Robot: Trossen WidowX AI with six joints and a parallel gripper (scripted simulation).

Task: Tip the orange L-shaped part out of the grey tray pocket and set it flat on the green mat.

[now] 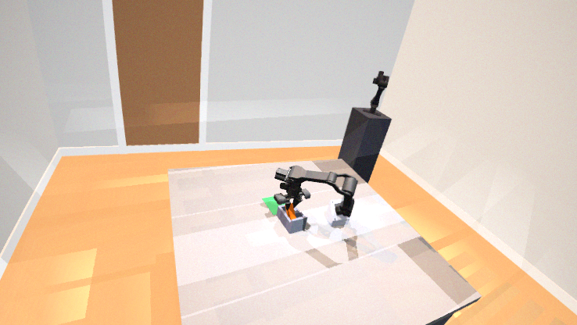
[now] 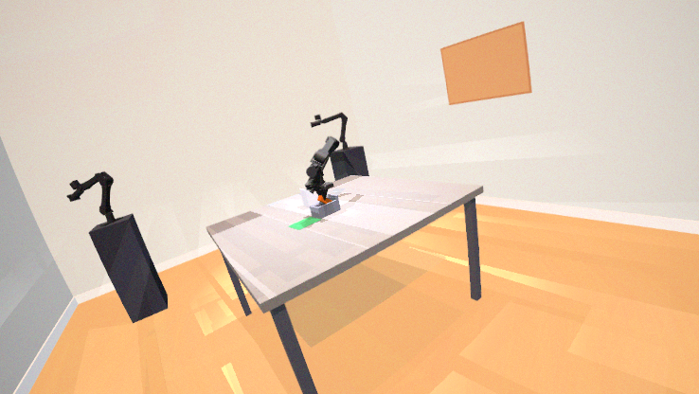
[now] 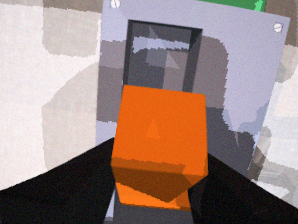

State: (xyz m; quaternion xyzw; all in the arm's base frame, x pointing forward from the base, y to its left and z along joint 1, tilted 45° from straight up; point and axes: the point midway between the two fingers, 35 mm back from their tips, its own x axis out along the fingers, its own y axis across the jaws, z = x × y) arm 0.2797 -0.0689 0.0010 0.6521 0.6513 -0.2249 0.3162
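Now: gripper tip 15 cm to the left of the green mat and 10 cm above it. From my gripper tip the other things lie so: orange part (3 cm to the left, 3 cm below, 2 cm behind).
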